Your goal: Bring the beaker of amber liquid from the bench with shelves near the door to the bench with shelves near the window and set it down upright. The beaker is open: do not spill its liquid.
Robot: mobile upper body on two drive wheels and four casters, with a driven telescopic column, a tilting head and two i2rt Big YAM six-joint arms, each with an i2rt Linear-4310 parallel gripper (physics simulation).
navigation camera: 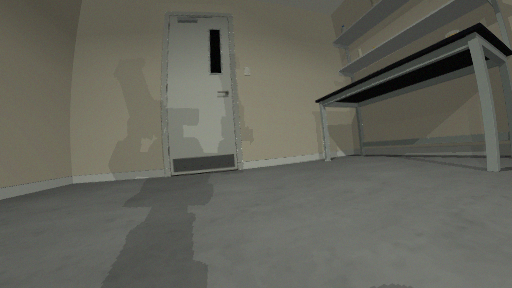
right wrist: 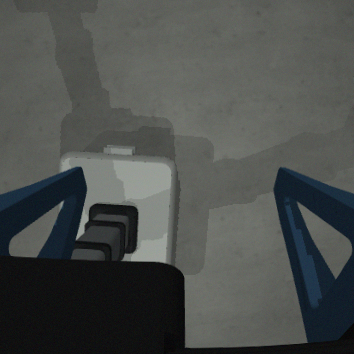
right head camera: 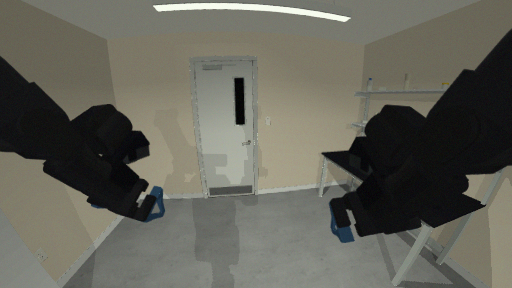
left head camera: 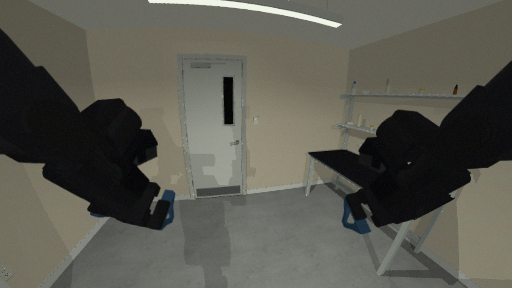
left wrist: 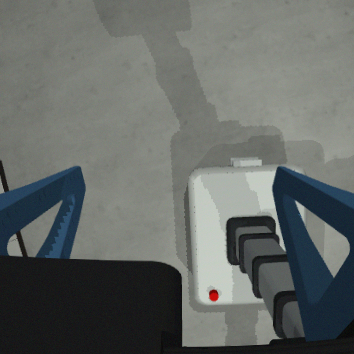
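Observation:
A bench with a black top and pale legs [left head camera: 332, 157] [right head camera: 340, 159] [navigation camera: 485, 110] stands to the right of the door, with shelves above it. A small pale item with a yellowish tint [navigation camera: 452, 34] shows above the bench edge in the navigation view; I cannot tell whether it is the beaker. No clear beaker of amber liquid shows. The bench near the window cannot be made out. My left gripper [left head camera: 134, 210] [right head camera: 127, 205] [left wrist: 178, 176] is open and empty, in the air. My right gripper [right wrist: 179, 177] is open and empty; in the head views it overlaps the bench.
The door [left head camera: 207, 110] [right head camera: 217, 110] [navigation camera: 192, 90] is shut. The upper shelf [left head camera: 400, 95] [right head camera: 400, 92] [navigation camera: 370, 22] holds bottles and jars; the lower shelf [left head camera: 357, 129] [navigation camera: 415, 37] also holds small items. My white base [left wrist: 215, 200] [right wrist: 145, 185] is below the wrists. A wall runs along the left.

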